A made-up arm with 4 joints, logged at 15 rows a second.
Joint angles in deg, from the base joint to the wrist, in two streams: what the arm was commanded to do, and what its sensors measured. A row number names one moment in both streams.
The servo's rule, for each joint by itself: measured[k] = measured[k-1] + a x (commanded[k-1-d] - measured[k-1]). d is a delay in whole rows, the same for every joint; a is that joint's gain. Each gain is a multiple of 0.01, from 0.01 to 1. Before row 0 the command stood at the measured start. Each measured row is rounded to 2 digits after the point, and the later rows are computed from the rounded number. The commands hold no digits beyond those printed.
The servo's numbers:
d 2
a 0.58 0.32 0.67 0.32
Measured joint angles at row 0:
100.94, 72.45, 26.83, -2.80
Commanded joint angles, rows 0 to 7:
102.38, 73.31, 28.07, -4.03
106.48, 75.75, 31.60, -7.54
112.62, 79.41, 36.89, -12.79
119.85, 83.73, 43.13, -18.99
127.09, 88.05, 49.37, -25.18
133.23, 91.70, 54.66, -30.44
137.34, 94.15, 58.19, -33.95
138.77, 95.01, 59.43, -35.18
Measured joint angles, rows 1 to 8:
100.94, 72.45, 26.83, -2.80
100.94, 72.45, 26.83, -2.80
101.78, 72.73, 27.66, -3.19
104.51, 73.70, 30.30, -4.58
109.21, 75.53, 34.72, -7.21
115.38, 78.15, 40.35, -10.98
122.17, 81.32, 46.39, -15.52
128.58, 84.64, 51.93, -20.29

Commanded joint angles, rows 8 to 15:
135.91, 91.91, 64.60, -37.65
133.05, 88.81, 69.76, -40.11
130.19, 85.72, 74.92, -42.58
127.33, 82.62, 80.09, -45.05
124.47, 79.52, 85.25, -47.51
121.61, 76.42, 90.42, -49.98
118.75, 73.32, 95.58, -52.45
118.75, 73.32, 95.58, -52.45
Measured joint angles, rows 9 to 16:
133.66, 87.68, 56.12, -24.66
136.62, 90.03, 58.34, -28.03
136.21, 90.63, 62.53, -31.11
134.38, 90.05, 67.37, -33.99
131.95, 88.66, 72.43, -36.74
129.27, 86.73, 77.56, -39.40
126.49, 84.42, 82.71, -42.00
123.66, 81.86, 87.88, -44.55

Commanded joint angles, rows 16 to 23:
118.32, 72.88, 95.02, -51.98
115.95, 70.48, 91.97, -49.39
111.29, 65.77, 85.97, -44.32
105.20, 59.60, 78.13, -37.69
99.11, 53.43, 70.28, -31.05
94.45, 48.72, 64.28, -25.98
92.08, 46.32, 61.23, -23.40
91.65, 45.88, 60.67, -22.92
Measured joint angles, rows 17 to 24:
120.81, 79.13, 93.04, -47.08
119.62, 77.27, 94.74, -48.80
118.87, 75.87, 94.93, -49.82
117.18, 74.15, 92.95, -49.68
113.76, 71.47, 88.27, -47.96
108.80, 67.67, 81.48, -44.67
103.18, 63.11, 73.98, -40.31
98.12, 58.51, 67.48, -35.72

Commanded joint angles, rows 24 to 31:
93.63, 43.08, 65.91, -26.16
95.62, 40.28, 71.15, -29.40
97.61, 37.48, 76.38, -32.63
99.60, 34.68, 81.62, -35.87
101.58, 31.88, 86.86, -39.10
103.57, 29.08, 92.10, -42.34
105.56, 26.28, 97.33, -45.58
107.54, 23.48, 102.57, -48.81
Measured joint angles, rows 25 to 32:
94.62, 54.61, 63.29, -31.78
92.90, 51.82, 61.53, -28.94
93.32, 49.02, 64.46, -28.05
94.65, 46.22, 68.94, -28.48
96.37, 43.42, 73.92, -29.81
98.24, 40.62, 79.08, -31.75
100.18, 37.82, 84.29, -34.10
102.15, 35.02, 89.52, -36.74

